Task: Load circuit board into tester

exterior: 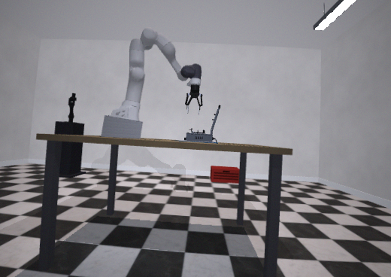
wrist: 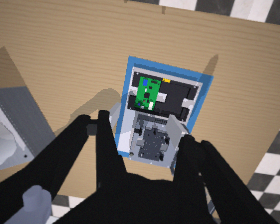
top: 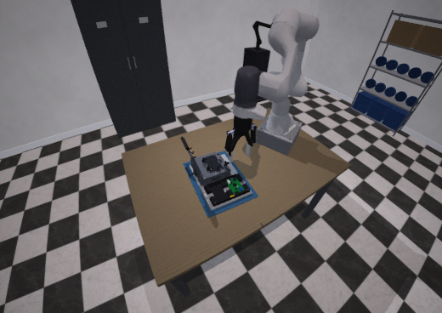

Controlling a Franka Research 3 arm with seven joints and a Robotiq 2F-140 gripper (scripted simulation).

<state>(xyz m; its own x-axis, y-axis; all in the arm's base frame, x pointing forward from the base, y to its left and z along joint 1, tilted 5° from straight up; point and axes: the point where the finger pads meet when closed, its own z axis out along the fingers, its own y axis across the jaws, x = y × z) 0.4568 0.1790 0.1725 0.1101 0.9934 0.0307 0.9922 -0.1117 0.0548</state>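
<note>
The green circuit board is 240 mm below my hand and 10 mm ahead of it. Round my hand: tester lid: 180 mm to the right, 170 mm ahead, 70 mm below.
</note>
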